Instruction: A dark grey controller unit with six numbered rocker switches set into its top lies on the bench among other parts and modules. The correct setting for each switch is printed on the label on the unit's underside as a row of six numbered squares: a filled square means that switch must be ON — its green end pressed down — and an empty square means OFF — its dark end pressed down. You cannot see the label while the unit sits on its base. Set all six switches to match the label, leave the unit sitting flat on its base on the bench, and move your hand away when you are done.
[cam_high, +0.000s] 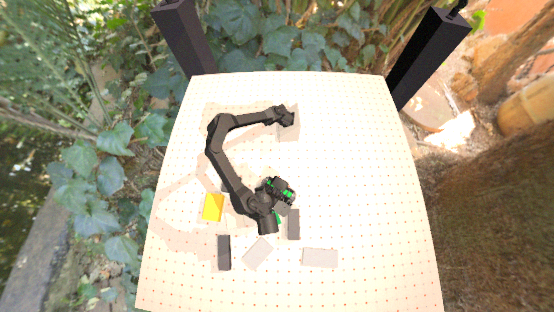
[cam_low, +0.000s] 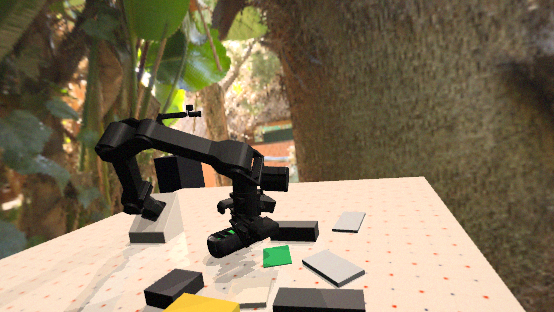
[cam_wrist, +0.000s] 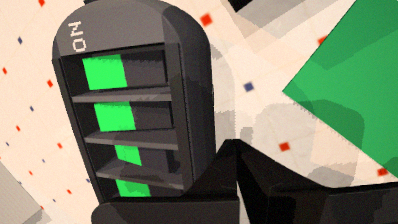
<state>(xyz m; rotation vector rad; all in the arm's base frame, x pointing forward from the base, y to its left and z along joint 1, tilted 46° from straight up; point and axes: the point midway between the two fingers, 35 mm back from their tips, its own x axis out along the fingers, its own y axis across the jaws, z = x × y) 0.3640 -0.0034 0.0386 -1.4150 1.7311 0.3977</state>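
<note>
My gripper tip is now 90 mm short of the green tile, 10 mm to the left of it and 10 mm above it. The rest, counted from my gripper tip: yellow block (250 mm to the right, 70 mm ahead); dark block (90 mm to the left, 90 mm ahead, 10 mm above); cream tile (150 mm to the right, 100 mm ahead, 10 mm below).
</note>
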